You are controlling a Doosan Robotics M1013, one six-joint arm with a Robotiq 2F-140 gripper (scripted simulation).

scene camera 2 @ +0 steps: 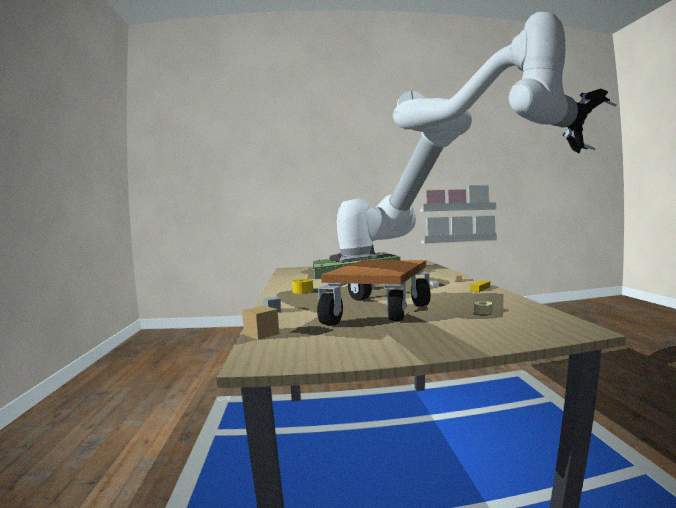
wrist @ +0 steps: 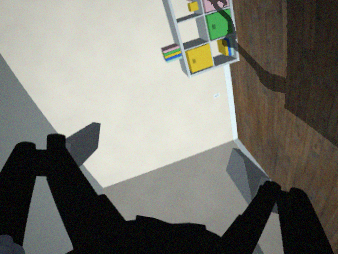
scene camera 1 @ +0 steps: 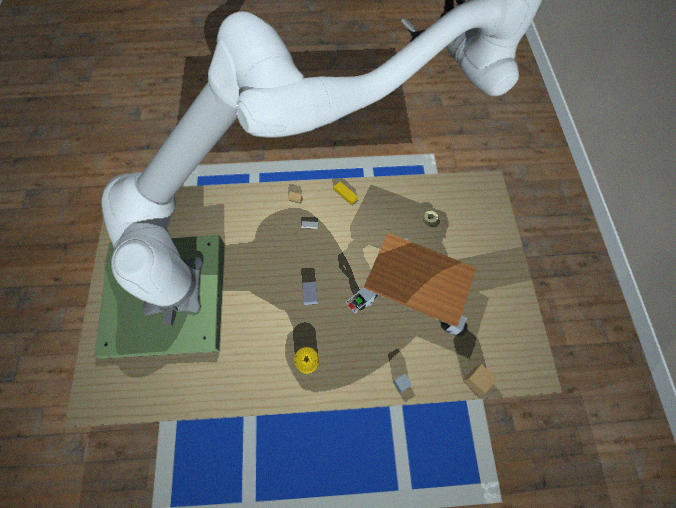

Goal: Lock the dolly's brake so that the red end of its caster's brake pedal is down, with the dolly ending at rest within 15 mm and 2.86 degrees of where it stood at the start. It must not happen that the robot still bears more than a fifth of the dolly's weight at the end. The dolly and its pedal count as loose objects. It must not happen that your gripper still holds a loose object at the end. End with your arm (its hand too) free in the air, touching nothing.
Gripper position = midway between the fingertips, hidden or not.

I see my gripper (scene camera 2: 602, 126) and a tan cube (scene camera 2: 260, 322).
My gripper shows as well in the wrist view (wrist: 165, 148). The wrist view does not show the tan cube: it is out of frame.
